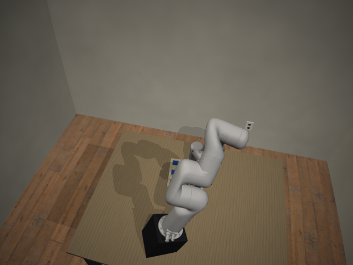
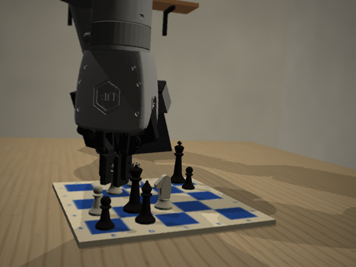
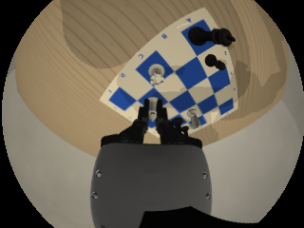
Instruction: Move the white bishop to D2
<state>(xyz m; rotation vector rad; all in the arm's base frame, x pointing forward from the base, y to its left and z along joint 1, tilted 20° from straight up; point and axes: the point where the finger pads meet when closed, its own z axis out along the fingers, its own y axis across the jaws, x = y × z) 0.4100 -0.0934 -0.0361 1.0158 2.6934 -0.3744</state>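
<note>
Right now the white bishop is 1 cm below my hand. Also, from my hand: board (4 cm to the left, 4 cm below, 4 cm ahead); black queen (7 cm ahead, 1 cm to the left, 1 cm below); white pawn (8 cm ahead, 4 cm to the right, 2 cm below).
</note>
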